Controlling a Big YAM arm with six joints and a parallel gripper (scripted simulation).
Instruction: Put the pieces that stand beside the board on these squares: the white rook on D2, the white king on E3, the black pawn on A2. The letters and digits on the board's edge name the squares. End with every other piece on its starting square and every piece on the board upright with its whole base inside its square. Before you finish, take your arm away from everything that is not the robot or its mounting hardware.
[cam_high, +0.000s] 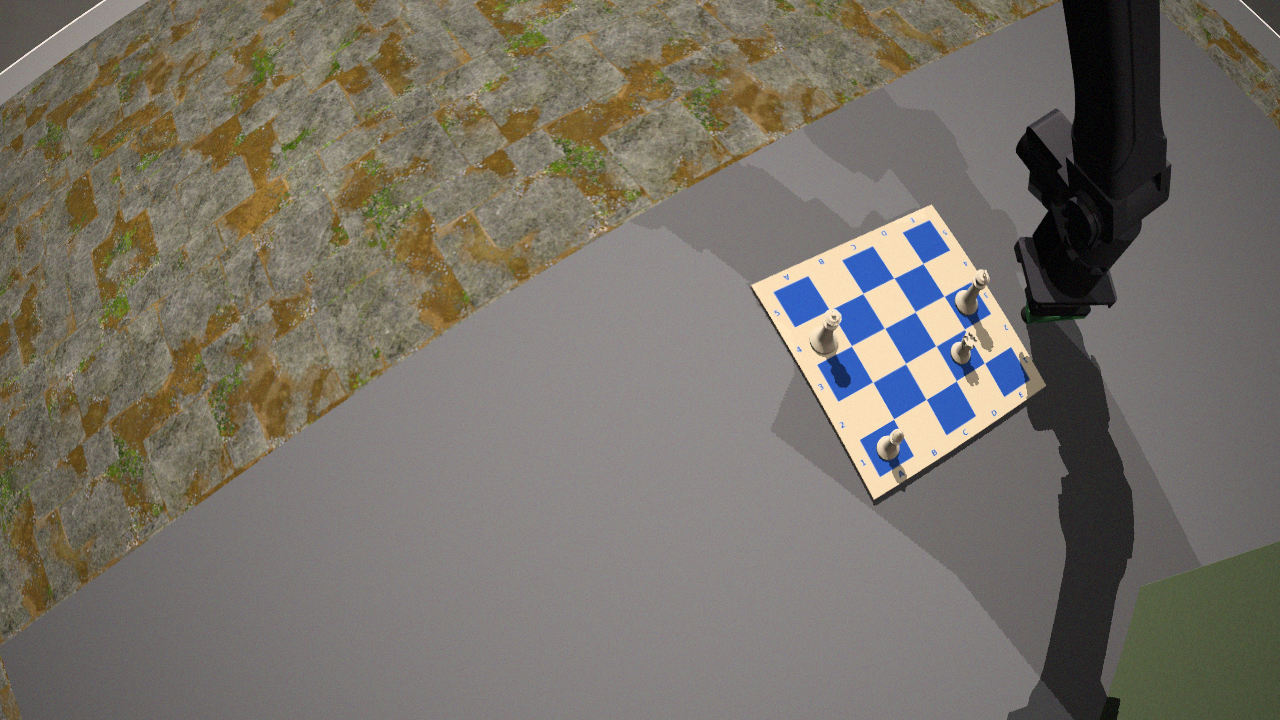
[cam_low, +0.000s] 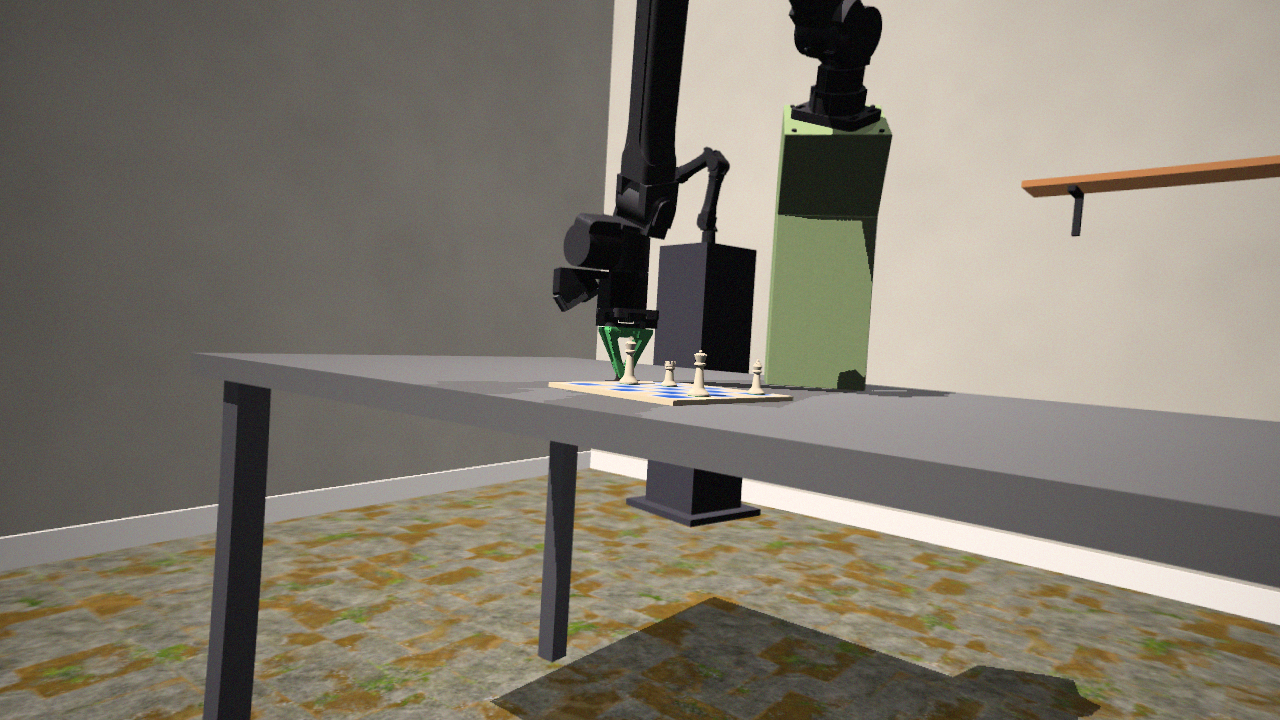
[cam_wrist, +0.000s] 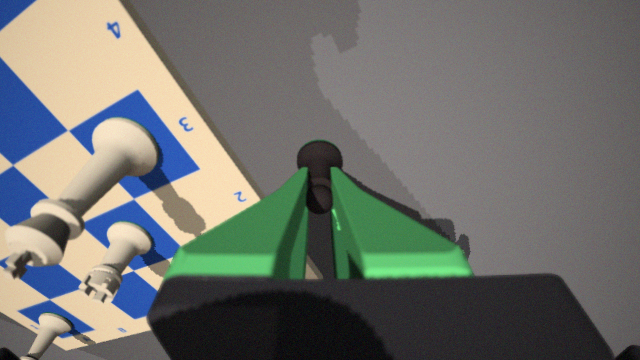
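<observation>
The black pawn lies 10 mm ahead of my hand. Round my hand: board (30 mm ahead, 140 mm to the left, 10 mm below); then white pawn (50 mm behind, 210 mm to the left, 10 mm above); then white king (40 mm ahead, 70 mm to the left, 20 mm above).
</observation>
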